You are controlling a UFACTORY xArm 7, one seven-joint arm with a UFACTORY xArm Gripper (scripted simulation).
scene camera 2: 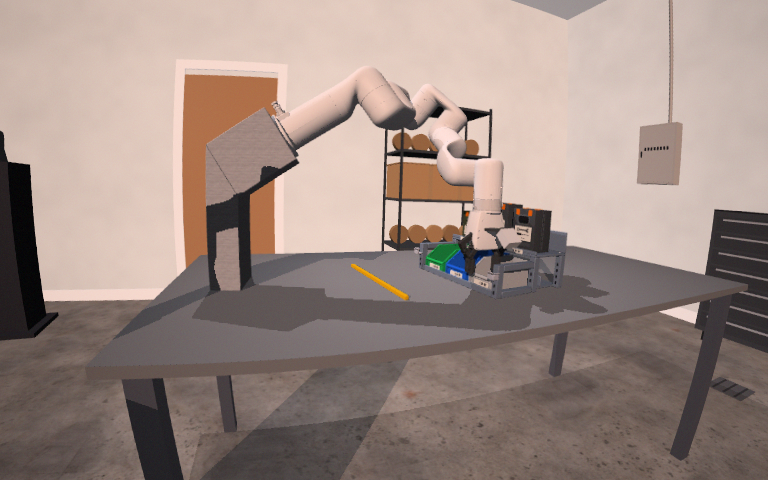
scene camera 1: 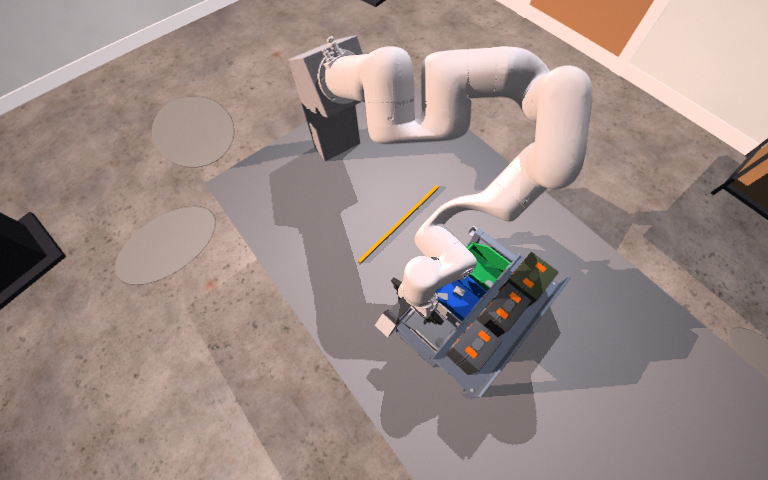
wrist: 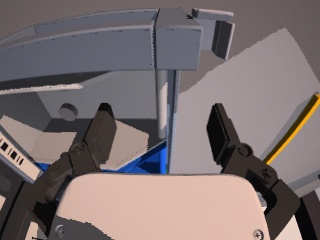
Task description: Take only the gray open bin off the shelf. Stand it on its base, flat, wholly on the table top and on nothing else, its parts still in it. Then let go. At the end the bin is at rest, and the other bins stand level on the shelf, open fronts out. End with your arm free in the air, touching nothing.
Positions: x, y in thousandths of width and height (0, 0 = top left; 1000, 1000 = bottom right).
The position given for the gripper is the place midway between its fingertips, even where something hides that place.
In view: the gripper (scene camera 2: 628, 566), a gray open bin (scene camera 1: 558, 695), a green bin (scene camera 1: 639, 553) and a blue bin (scene camera 1: 600, 641).
The gray open bin also shows in scene camera 2 (scene camera 2: 631, 553) and in the wrist view (wrist: 433, 415). The blue bin also shows in the wrist view (wrist: 492, 690). The gripper shows as well in scene camera 1 (scene camera 1: 540, 643) and in the wrist view (wrist: 505, 481).
